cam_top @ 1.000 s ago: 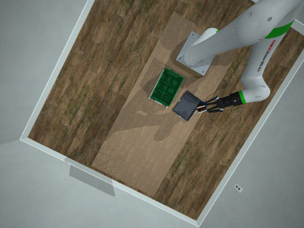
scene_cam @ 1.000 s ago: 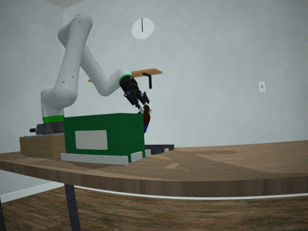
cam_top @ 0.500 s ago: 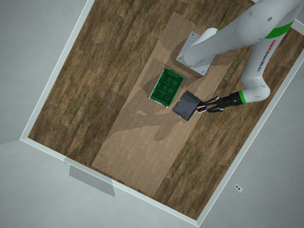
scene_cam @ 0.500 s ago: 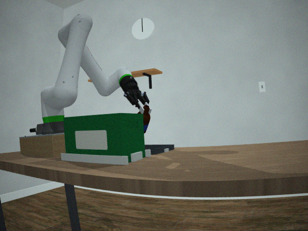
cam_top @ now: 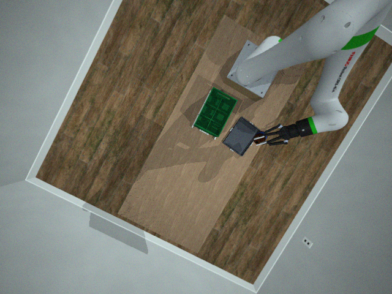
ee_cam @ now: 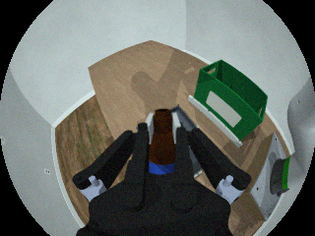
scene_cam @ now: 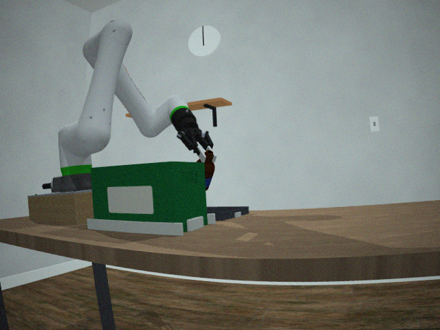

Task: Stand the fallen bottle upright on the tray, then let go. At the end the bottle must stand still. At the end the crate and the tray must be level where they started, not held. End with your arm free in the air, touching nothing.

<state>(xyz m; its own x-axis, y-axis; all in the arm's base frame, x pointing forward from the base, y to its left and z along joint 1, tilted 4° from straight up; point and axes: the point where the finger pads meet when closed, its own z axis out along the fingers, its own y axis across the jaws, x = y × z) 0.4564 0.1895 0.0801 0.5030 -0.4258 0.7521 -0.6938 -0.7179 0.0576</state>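
The bottle is 1 cm behind my hand, 1 cm to the left of it and 5 cm below it. Also, from my hand: green crate: 7 cm behind, 33 cm to the right, 13 cm below; then tray: 6 cm to the right, 20 cm below.
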